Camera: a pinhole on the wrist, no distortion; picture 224 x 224 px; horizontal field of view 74.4 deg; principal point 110.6 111.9 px. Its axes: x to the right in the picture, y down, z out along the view. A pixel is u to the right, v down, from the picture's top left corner.
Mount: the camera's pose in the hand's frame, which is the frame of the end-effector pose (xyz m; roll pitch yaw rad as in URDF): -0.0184 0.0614 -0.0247 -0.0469 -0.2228 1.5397
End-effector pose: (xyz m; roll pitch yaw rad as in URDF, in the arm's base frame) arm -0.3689 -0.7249 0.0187 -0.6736 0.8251 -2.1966
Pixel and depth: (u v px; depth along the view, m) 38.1 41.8 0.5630
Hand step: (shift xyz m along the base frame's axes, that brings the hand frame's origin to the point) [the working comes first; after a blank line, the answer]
In the camera's frame: -0.2766 -0.2675 0.5630

-0.3121 -0.4803 0.2427
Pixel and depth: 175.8 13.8 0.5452
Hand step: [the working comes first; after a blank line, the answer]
In the camera's frame: 0.2409 -0.3625 0.5452

0.1157 -0.6694 0.0010
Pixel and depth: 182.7 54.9 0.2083
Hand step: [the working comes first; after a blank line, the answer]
In the camera's frame: 0.1018 -0.0805 0.2083

0.1139 -0.2090 0.0216
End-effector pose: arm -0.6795 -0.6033 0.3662 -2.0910 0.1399 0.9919
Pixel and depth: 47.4 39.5 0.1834
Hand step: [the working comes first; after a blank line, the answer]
In the camera's frame: -0.0786 -0.0900 0.1834

-0.0962 0.1298 -0.0267
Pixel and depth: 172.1 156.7 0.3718
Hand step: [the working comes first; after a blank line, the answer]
In the camera's frame: 0.1550 0.1129 0.3718

-0.3120 -0.0192 -0.2766
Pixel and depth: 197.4 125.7 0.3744
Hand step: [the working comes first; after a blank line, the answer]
In the camera's frame: 0.2202 0.0350 0.3744

-0.2636 0.0330 -0.3492
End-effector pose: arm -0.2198 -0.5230 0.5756 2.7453 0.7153 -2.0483
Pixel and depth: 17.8 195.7 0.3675
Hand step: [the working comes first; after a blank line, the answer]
In the camera's frame: -0.2311 0.2087 0.3675

0.2909 0.3179 -0.0924
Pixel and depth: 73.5 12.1 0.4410
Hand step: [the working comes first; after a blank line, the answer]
In the camera's frame: -0.1109 -0.2983 0.4410

0.0326 0.0815 -0.4852
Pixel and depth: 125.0 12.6 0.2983
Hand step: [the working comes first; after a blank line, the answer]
In the camera's frame: 0.0291 -0.2007 0.2983

-0.0912 0.0926 -0.3008
